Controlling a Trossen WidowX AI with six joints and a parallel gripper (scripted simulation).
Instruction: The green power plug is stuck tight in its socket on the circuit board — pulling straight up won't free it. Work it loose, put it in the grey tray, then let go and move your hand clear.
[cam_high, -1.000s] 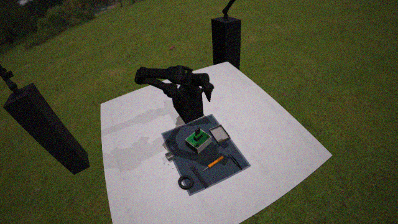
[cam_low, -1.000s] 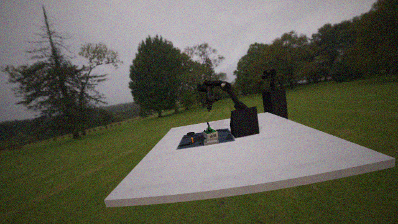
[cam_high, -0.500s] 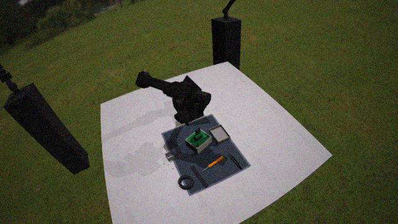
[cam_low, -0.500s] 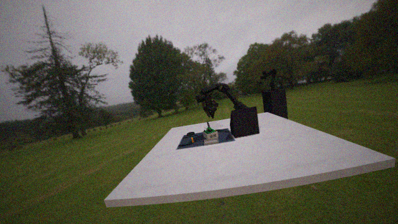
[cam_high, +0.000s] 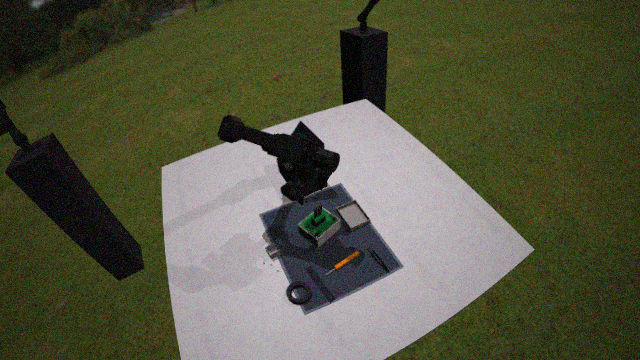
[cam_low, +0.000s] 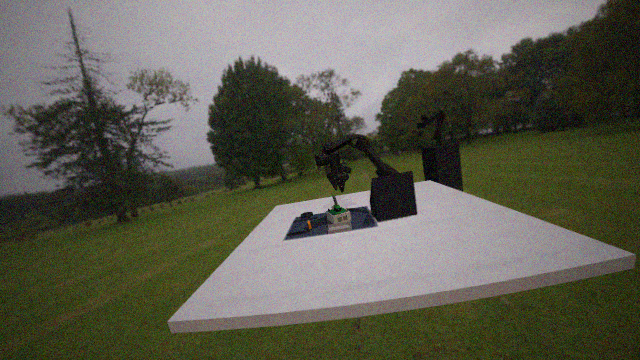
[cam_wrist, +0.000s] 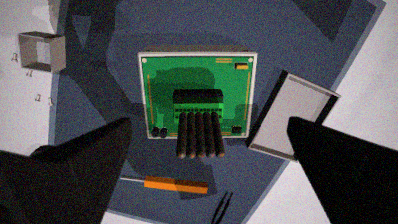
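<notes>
Right now the green power plug is 3 cm ahead of my gripper tip and 8 cm below it. Round my gripper tip: grey tray (5 cm ahead, 14 cm to the left, 16 cm below); then dark bar (22 cm ahead, 12 cm to the right, 16 cm below); then dark blue mat (8 cm ahead, 1 cm to the right, 16 cm below).
</notes>
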